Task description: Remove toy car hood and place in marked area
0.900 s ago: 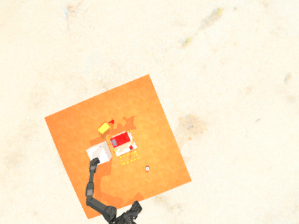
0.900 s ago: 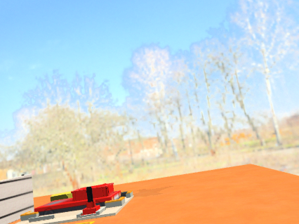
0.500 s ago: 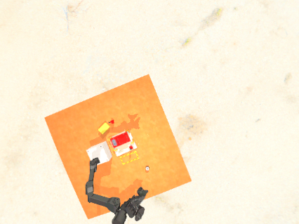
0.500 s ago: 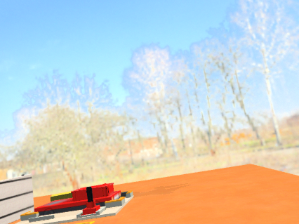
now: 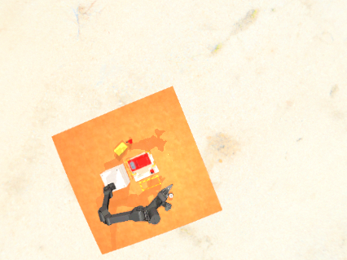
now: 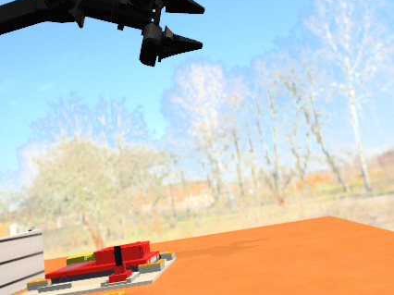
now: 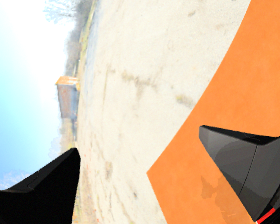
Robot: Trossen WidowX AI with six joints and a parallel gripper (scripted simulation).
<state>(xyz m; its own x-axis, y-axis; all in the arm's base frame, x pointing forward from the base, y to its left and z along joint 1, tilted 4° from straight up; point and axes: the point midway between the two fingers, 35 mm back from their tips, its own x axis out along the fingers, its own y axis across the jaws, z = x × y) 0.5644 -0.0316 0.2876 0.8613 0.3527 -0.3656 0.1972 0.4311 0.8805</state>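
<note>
The red hood is 370 mm below my gripper tip, 250 mm behind it and 130 mm to the left of it. From my gripper tip the other things lie so: black-and-white wheel 400 mm below, 280 mm to the right, 130 mm behind; then cream base plate 400 mm below, 270 mm behind, 100 mm to the left; then yellow block 410 mm behind, 400 mm below, 310 mm to the left.
</note>
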